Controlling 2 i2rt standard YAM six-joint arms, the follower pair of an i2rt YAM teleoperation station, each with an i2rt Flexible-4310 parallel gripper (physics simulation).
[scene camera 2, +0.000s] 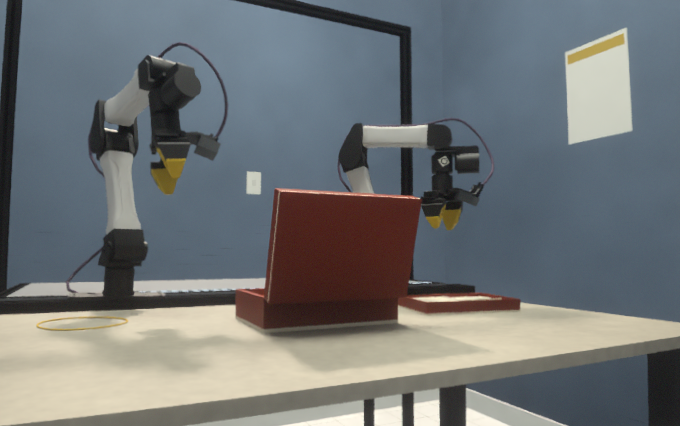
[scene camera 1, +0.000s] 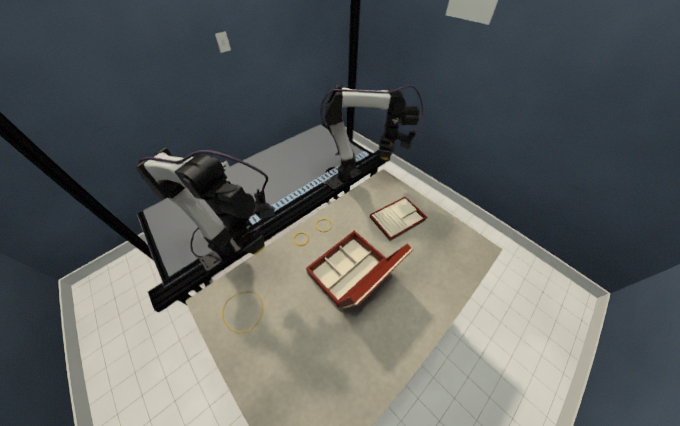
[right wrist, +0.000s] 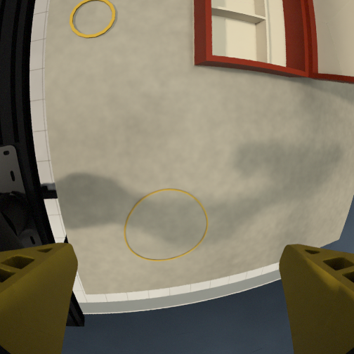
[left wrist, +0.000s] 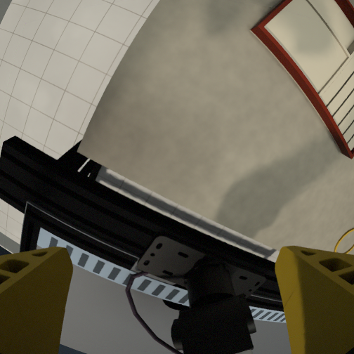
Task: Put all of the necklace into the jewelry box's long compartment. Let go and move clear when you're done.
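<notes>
The necklace, a thin gold loop, lies round and flat on the table at the lower left in scene camera 1. The red jewelry box stands open, and its long compartment runs beside the raised lid. My right gripper is open and empty, high above the table, with the necklace below it in the right wrist view. My left gripper is open and empty, raised over the rail end, away from the necklace.
Two small gold rings lie between the box and the black rail. A shallow red tray with narrow slots lies beside the box. The raised lid stands high on the box's far side from the arms.
</notes>
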